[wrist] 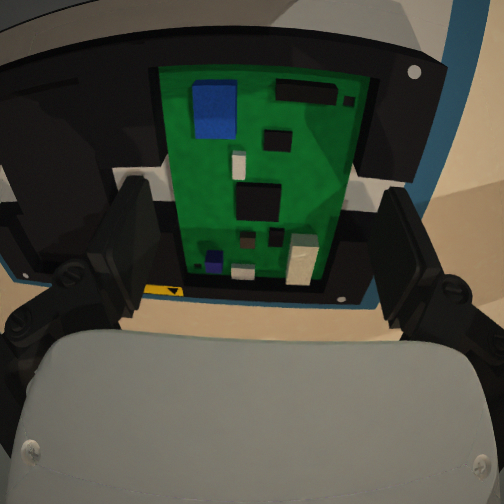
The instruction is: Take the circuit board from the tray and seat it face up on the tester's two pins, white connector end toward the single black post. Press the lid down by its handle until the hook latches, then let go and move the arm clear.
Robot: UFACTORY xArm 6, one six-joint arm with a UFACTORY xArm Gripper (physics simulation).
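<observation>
The green circuit board (260, 170) lies face up in a recess of a black tray (90, 150). It carries a blue block (214, 108) at its far end, several black chips, and a white connector (302, 260) at its near right corner. My gripper (264, 192) is open and hangs above the board. Its left finger (127, 240) and right finger (405, 255) sit on either side of the board's long edges, with gaps between. Nothing is held. The tester, its pins and its lid are not in view.
White notches (145, 180) (367, 192) open in the tray beside the board's two long edges. A raised black block (402, 115) with a white dot stands at the far right. A yellow label (163, 290) marks the tray's near edge. The grey gripper body (250, 420) fills the bottom of the view.
</observation>
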